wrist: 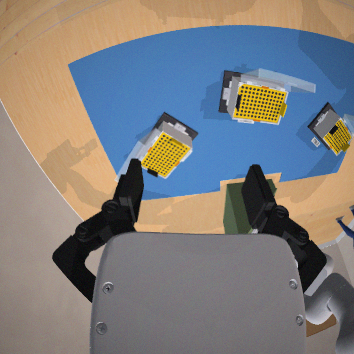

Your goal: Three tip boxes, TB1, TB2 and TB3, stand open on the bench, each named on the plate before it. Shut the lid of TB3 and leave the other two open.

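Pixels of known places: gripper, fingertip midpoint: point(194, 174); arm's base at its link origin: point(253, 231).
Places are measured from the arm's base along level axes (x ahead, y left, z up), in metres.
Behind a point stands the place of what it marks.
Three open tip boxes with yellow racks stand on the blue mat: a left box point(165, 154) {x 0.285, y 0.260, z -0.078 m}, a middle box point(260, 103) {x 0.405, y 0.036, z -0.078 m} and a right box point(336, 135) {x 0.320, y -0.244, z -0.079 m}. The left box's clear lid point(129, 159) {x 0.345, y 0.320, z 0.008 m} stands open on its left, partly behind a finger. The middle box's clear lid point(287, 81) {x 0.484, y 0.035, z 0.017 m} stands open along its upper side. The right box's lid point(349, 120) {x 0.379, y -0.268, z -0.068 m} is cut by the view's edge. A small name plate point(315, 141) {x 0.261, y -0.217, z -0.133 m} lies by the right box, too small to read; I cannot tell which box is TB3. My gripper point(194, 174) {x 0.453, y 0.202, z 0.180 m} is open and empty, above the bench, nearest the left box.
A dark green bin point(236, 207) {x 0.102, y 0.072, z -0.034 m} stands at the mat's near edge, partly under the right finger. The blue mat point(150, 80) {x 0.457, y 0.273, z -0.135 m} lies on the wooden bench point(40, 100) {x 0.481, y 0.587, z -0.138 m}. A grey-white arm part point(337, 295) {x 0.119, y -0.149, z 0.298 m} and a blue object point(346, 227) show at the right edge.
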